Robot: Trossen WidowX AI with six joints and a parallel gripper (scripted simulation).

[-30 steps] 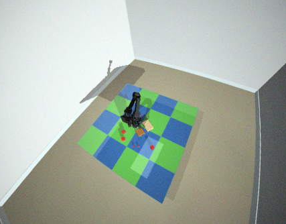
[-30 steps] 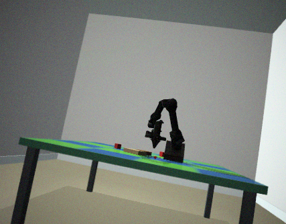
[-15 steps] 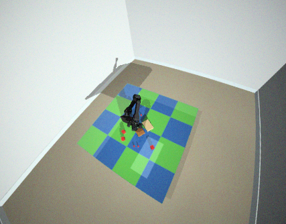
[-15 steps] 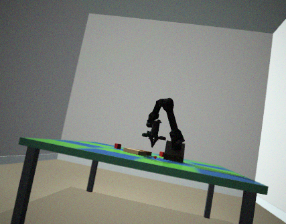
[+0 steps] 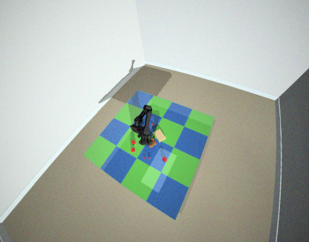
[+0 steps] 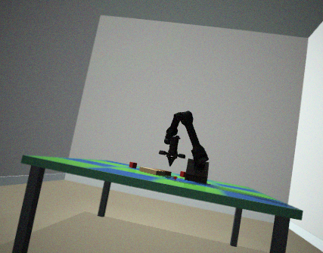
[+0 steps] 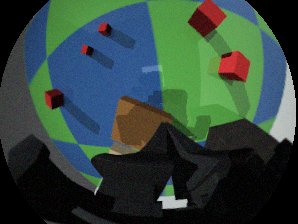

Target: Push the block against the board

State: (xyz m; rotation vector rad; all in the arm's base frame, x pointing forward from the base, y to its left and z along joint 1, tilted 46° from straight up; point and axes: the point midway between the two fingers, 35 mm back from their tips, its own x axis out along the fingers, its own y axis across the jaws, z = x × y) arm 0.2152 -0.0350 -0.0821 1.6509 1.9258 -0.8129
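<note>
The brown square block is 40 mm ahead of my gripper tip, 40 mm to the left of it and 50 mm below it. Also, from my gripper tip: pale tan board (70 mm ahead, 170 mm to the left, 50 mm below).
</note>
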